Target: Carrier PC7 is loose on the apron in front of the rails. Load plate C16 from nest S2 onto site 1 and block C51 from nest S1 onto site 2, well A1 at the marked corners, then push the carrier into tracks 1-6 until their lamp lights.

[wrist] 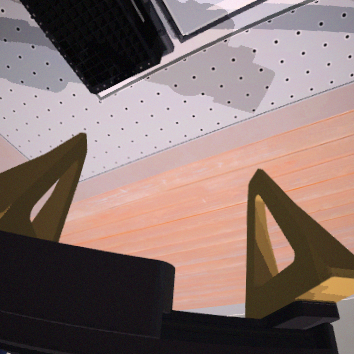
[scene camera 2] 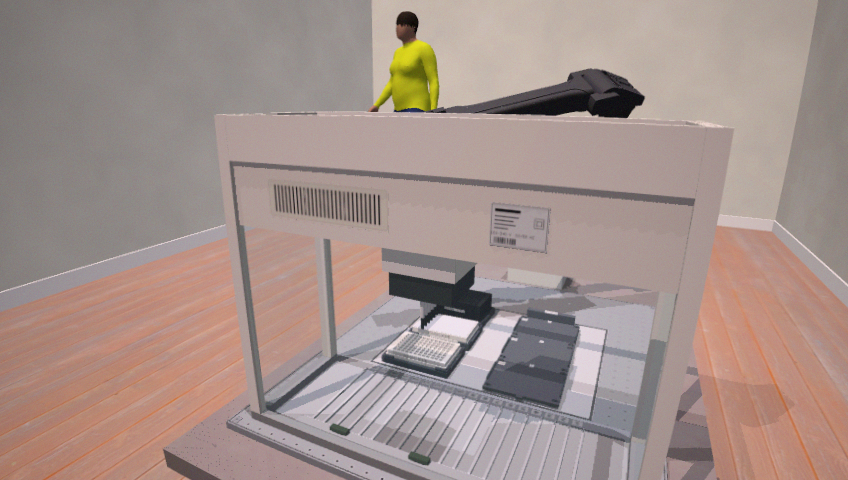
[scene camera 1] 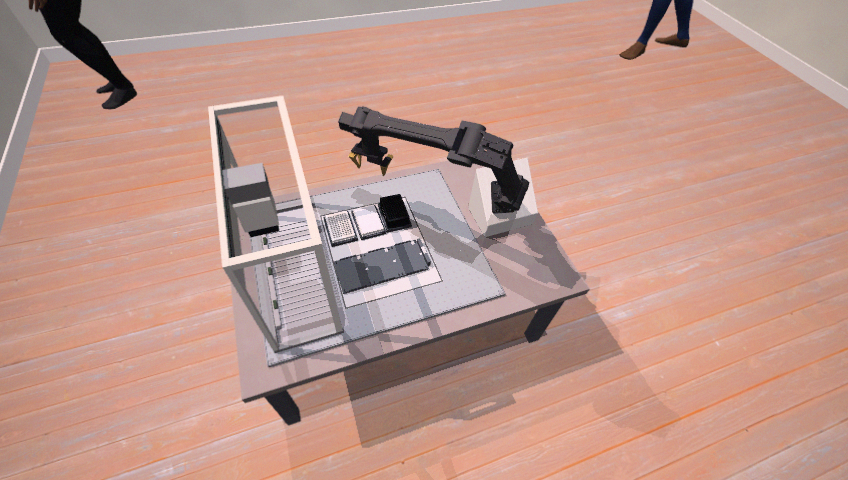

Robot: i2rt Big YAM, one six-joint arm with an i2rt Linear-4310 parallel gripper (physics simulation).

Observation:
My gripper (scene camera 1: 371, 171) is open, with nothing in its grasp. Also in view: a black well plate (scene camera 1: 393, 208). Further things: a dark carrier (scene camera 1: 355, 272) and a grey head (scene camera 1: 258, 217).
The black well plate is seen too in the wrist view (wrist: 103, 50). My gripper shows as well in the wrist view (wrist: 172, 158). The wrist view does not show the dark carrier: it is out of frame.

